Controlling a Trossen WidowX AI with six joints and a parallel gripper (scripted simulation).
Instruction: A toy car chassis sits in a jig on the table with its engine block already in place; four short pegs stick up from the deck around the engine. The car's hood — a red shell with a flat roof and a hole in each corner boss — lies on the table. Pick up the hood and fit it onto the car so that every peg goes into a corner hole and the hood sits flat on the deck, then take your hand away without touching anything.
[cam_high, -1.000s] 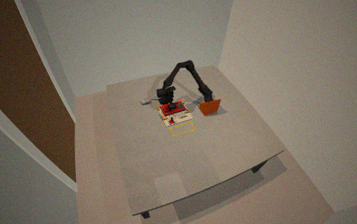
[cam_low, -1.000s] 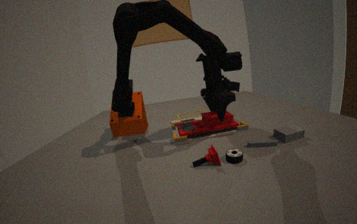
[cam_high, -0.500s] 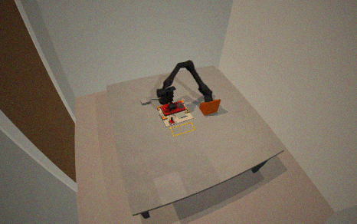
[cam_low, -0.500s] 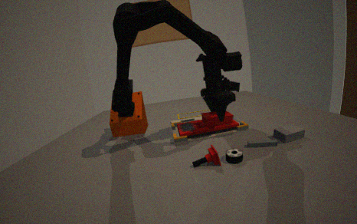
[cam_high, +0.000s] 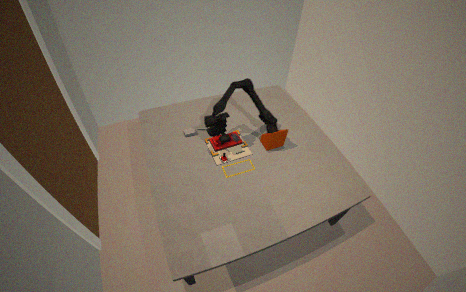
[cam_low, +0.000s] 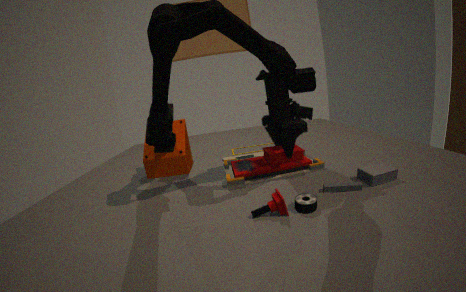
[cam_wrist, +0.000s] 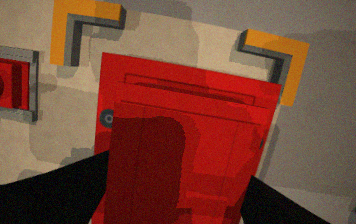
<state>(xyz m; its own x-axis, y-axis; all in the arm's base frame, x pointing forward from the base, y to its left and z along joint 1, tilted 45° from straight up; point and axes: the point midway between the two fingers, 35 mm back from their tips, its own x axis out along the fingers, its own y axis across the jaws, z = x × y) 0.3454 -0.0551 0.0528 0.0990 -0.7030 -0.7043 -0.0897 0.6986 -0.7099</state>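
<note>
My gripper tip is now 1 cm below the red hood. Also, from my gripper tip: black wheel (20 cm to the right, 3 cm below, 1 cm behind); then grey engine block (1 cm to the left, 1 cm below); then jig (4 cm behind, 3 cm to the left, 3 cm below).
</note>
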